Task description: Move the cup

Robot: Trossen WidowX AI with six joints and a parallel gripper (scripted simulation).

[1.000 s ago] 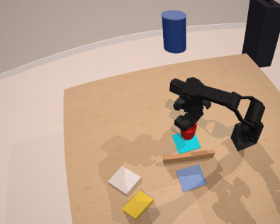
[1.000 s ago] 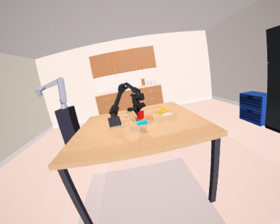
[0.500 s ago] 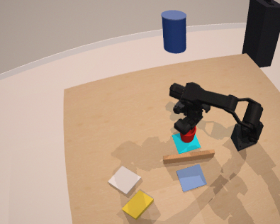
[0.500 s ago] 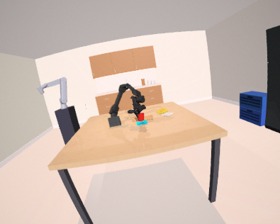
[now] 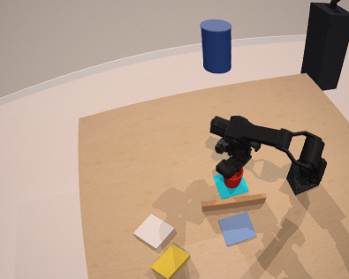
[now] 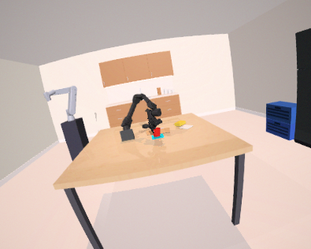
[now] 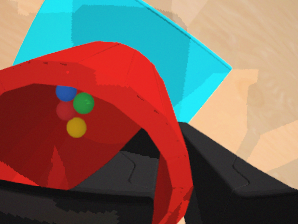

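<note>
Right now my gripper tip is 30 mm short of the red cup and 20 mm to the right of it. Also, from my gripper tip: cyan pad (50 mm below, 30 mm ahead, 20 mm to the left); wooden bar (110 mm to the left, 40 mm ahead, 30 mm below); pale blue pad (210 mm to the left, 60 mm ahead, 50 mm below).
</note>
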